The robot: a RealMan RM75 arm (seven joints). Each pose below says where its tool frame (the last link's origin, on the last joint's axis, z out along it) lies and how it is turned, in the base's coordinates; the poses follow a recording.
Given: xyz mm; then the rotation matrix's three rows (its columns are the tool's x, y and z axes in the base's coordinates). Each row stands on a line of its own.
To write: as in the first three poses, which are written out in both.
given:
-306 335 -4
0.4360 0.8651 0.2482
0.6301 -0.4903 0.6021
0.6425 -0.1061 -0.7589
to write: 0.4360 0.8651 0.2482 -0.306; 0.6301 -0.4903 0.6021 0.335; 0.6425 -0.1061 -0.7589 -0.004; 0 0 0 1
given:
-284 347 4
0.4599 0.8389 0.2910
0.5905 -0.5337 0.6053
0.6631 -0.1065 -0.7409
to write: 0.4599 0.8389 0.2910 -0.284; 0.5905 -0.5337 0.6053 0.347; 0.6631 -0.1065 -0.7409 0.004; 0 0 0 1
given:
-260 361 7
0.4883 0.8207 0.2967
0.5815 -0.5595 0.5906
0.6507 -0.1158 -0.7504
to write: 0.4883 0.8207 0.2967 -0.260; 0.5815 -0.5595 0.5906 0.361; 0.6507 -0.1158 -0.7504 0.007; 0 0 0 1
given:
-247 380 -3
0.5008 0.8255 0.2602
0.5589 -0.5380 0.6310
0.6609 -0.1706 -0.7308
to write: 0.5008 0.8255 0.2602 -0.247; 0.5589 -0.5380 0.6310 0.380; 0.6609 -0.1706 -0.7308 -0.003; 0 0 0 1
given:
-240 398 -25
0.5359 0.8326 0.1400
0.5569 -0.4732 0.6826
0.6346 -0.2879 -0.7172
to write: 0.5359 0.8326 0.1400 -0.240; 0.5569 -0.4732 0.6826 0.398; 0.6346 -0.2879 -0.7172 -0.025; 0 0 0 1
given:
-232 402 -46
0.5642 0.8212 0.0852
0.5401 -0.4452 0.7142
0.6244 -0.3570 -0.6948
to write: 0.5642 0.8212 0.0852 -0.232; 0.5401 -0.4452 0.7142 0.402; 0.6244 -0.3570 -0.6948 -0.046; 0 0 0 1
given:
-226 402 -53
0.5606 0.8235 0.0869
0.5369 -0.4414 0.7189
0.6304 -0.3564 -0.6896
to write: 0.5606 0.8235 0.0869 -0.226; 0.5369 -0.4414 0.7189 0.402; 0.6304 -0.3564 -0.6896 -0.053; 0 0 0 1
